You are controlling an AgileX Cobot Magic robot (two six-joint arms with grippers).
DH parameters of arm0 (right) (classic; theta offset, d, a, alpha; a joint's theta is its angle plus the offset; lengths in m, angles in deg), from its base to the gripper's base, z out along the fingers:
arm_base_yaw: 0 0.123 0 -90
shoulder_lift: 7.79 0 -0.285 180
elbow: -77.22 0 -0.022 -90
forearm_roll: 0 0.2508 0 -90
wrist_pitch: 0 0 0.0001 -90
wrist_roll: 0 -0.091 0 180
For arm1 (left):
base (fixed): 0 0 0 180
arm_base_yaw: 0 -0.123 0 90
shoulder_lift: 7.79 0 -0.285 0
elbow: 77.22 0 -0.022 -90
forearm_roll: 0 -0.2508 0 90
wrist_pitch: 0 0 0.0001 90
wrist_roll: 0 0.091 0 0
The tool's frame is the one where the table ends.
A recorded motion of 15 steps. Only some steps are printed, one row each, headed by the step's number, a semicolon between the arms.
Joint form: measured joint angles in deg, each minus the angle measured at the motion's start. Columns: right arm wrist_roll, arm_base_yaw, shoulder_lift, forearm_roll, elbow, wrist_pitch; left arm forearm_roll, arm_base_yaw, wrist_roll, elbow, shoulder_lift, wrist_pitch.
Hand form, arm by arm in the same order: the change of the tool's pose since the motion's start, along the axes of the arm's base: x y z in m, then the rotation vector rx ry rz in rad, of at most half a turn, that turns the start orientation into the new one. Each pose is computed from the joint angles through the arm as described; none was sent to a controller.
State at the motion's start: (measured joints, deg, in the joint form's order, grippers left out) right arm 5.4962 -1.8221 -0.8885 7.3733 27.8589 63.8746; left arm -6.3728 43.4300 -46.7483 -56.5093 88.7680 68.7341
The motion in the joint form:
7: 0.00 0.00 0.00 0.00 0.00 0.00; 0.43 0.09 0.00 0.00 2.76 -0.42
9: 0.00 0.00 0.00 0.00 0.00 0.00; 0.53 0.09 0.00 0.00 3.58 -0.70
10: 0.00 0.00 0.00 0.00 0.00 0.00; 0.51 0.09 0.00 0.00 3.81 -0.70
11: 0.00 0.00 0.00 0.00 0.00 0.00; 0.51 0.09 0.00 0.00 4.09 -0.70
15: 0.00 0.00 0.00 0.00 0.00 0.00; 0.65 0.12 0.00 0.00 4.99 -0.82
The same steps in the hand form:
7: 0.0000 0.0000 0.0000 0.0000 0.0000 0.0000; 0.0029 -0.0042 -0.0126 0.0231 0.0345 0.0013
9: 0.0000 0.0000 0.0000 0.0000 0.0000 0.0000; 0.0040 -0.0055 -0.0164 0.0283 0.0425 0.0018
10: 0.0000 0.0000 0.0000 0.0000 0.0000 0.0000; 0.0043 -0.0057 -0.0175 0.0313 0.0452 0.0016
11: 0.0000 0.0000 0.0000 0.0000 0.0000 0.0000; 0.0045 -0.0060 -0.0188 0.0347 0.0488 0.0017
15: 0.0000 0.0000 0.0000 0.0000 0.0000 0.0000; 0.0053 -0.0072 -0.0230 0.0425 0.0602 0.0022

